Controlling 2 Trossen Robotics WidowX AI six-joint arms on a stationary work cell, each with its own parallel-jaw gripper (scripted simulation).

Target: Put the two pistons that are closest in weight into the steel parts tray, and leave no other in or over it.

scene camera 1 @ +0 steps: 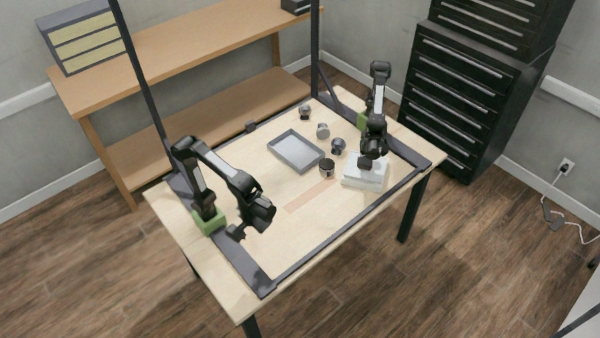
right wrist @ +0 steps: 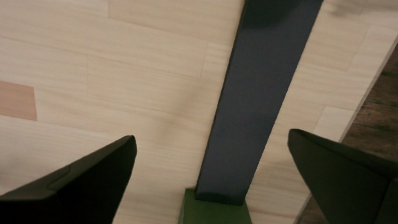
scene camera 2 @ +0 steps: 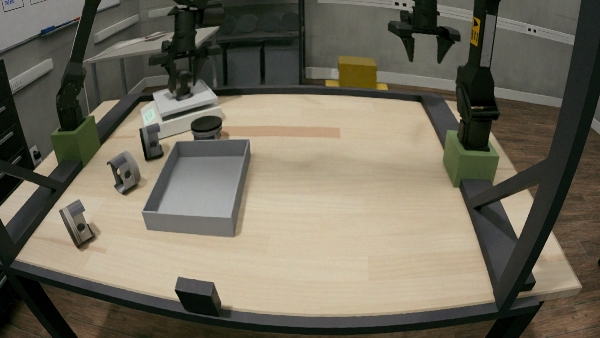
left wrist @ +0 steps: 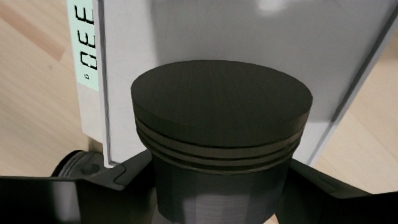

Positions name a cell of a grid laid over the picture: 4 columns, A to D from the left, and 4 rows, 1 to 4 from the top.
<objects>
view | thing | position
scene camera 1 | my right gripper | B3
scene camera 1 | steel parts tray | C2
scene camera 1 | white scale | C3
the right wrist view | my right gripper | C3
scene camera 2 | my left gripper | B2
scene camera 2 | my right gripper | C1
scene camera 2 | steel parts tray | B3
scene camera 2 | white scale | B2
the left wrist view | my left gripper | C3
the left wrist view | white scale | A1
</objects>
